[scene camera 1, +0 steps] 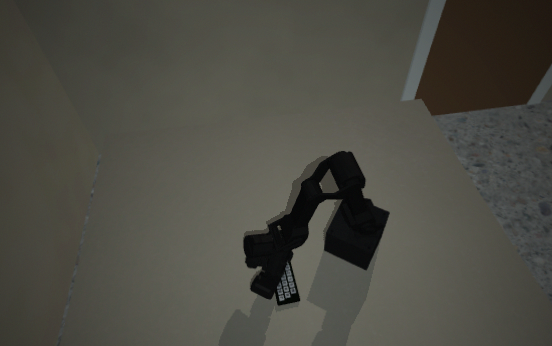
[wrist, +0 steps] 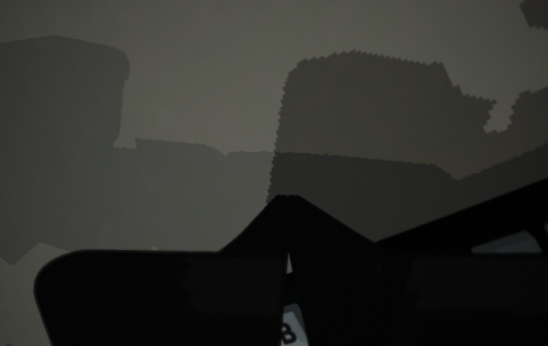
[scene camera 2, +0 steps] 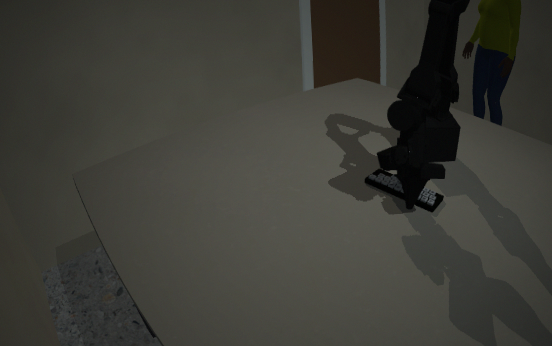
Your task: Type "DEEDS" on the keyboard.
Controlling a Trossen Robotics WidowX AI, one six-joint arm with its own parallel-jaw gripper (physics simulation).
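Places are measured from the arm's base along level axes (x back, y left, z down), in centimetres.
Where they show: gripper, between the fingertips: (wrist: 286,206) (scene camera 2: 409,209); arm's base, origin of its link: (scene camera 1: 365,226) (scene camera 2: 438,113).
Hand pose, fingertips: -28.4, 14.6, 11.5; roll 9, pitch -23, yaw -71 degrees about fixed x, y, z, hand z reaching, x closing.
Things, the pixels of their top centre, and the offset from my fingertips, as dx, dy, dz. Level surfaces: height alone.
- black keyboard with pale keys, centre of its top: (wrist: 508,338) (scene camera 2: 405,185) (scene camera 1: 281,269) +4.5, -5.8, -1.4
- key marked B, centre of its top: (wrist: 285,333) +4.1, +0.8, -1.4
- key, centre of its top: (wrist: 516,271) +2.5, -6.3, -1.4
- table, height of its surface: dz +0.2
The black keyboard with pale keys (scene camera 1: 287,288) (scene camera 2: 429,198) lies flat on the table, partly hidden by the arm in both scene views. In the wrist view a key marked B (wrist: 292,327) shows through the narrow gap between the fingers, and part of another key (wrist: 507,244) shows at the right. My gripper (scene camera 2: 410,205) (wrist: 286,206) is shut and empty, pointing down. In the second scene view its tips are at the keyboard's near long edge. Whether they touch it I cannot tell. The tips are hidden in the first scene view.
The arm's black base box (scene camera 1: 356,240) stands on the table (scene camera 1: 175,225) (scene camera 2: 225,225), beside the keyboard. Dark arm shadows fall across the table. A brown door (scene camera 1: 485,55) (scene camera 2: 345,42) and a standing person (scene camera 2: 497,45) are in the background.
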